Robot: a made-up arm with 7 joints. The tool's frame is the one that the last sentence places.
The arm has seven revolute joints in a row. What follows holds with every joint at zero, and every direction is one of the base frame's.
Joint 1 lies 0.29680 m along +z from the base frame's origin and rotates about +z.
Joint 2 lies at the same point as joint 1 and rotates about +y.
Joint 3 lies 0.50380 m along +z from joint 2 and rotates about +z.
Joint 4 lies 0.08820 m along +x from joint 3 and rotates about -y.
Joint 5 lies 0.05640 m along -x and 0.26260 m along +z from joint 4 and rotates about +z.
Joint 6 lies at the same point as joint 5 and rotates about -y.
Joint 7 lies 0.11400 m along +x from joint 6 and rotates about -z.
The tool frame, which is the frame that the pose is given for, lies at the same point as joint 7; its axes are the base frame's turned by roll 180.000, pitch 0.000 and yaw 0.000 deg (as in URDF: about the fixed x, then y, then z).
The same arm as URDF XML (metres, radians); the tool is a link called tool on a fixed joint. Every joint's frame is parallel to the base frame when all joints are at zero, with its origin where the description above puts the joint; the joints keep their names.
<robot name="arm">
<joint name="joint 1" type="continuous"><parent link="base_link"/><child link="link1"/><origin xyz="0 0 0.2968"/><axis xyz="0 0 1"/></joint>
<joint name="joint 2" type="continuous"><parent link="link1"/><child link="link2"/><origin xyz="0 0 0"/><axis xyz="0 1 0"/></joint>
<joint name="joint 3" type="continuous"><parent link="link2"/><child link="link3"/><origin xyz="0 0 0.5038"/><axis xyz="0 0 1"/></joint>
<joint name="joint 4" type="continuous"><parent link="link3"/><child link="link4"/><origin xyz="0.0882 0 0"/><axis xyz="0 -1 0"/></joint>
<joint name="joint 5" type="continuous"><parent link="link4"/><child link="link5"/><origin xyz="-0.0564 0 0.2626"/><axis xyz="0 0 1"/></joint>
<joint name="joint 6" type="continuous"><parent link="link5"/><child link="link6"/><origin xyz="0 0 0"/><axis xyz="0 -1 0"/></joint>
<joint name="joint 7" type="continuous"><parent link="link6"/><child link="link7"/><origin xyz="0.114 0 0"/><axis xyz="0 0 -1"/></joint>
<joint name="tool_joint" type="fixed"><parent link="link7"/><child link="tool"/><origin xyz="0 0 0" rpy="3.1416 0 0"/></joint>
<link name="base_link"/>
<link name="link1"/>
<link name="link2"/>
<link name="link3"/>
<link name="link4"/>
<link name="link5"/>
<link name="link6"/>
<link name="link7"/>
<link name="tool"/>
</robot>

